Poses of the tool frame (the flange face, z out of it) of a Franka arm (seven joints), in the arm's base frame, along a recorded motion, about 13 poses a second.
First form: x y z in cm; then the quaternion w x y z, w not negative.
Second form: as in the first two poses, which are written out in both.
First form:
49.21, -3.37, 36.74, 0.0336, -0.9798, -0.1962, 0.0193
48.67, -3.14, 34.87, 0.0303, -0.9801, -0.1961, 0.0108
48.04, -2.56, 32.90, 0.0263, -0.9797, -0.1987, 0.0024
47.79, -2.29, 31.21, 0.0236, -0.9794, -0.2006, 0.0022
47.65, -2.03, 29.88, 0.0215, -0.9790, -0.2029, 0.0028
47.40, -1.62, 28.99, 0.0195, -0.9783, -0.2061, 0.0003
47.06, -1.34, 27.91, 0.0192, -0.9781, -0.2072, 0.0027
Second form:
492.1, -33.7, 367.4, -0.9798, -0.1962, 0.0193, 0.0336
486.7, -31.4, 348.7, -0.9801, -0.1961, 0.0108, 0.0303
480.4, -25.6, 329.0, -0.9797, -0.1987, 0.0024, 0.0263
477.9, -22.9, 312.1, -0.9794, -0.2006, 0.0022, 0.0236
476.5, -20.3, 298.8, -0.9790, -0.2029, 0.0028, 0.0215
474.0, -16.2, 289.9, -0.9783, -0.2061, 0.0003, 0.0195
470.6, -13.4, 279.1, -0.9781, -0.2072, 0.0027, 0.0192

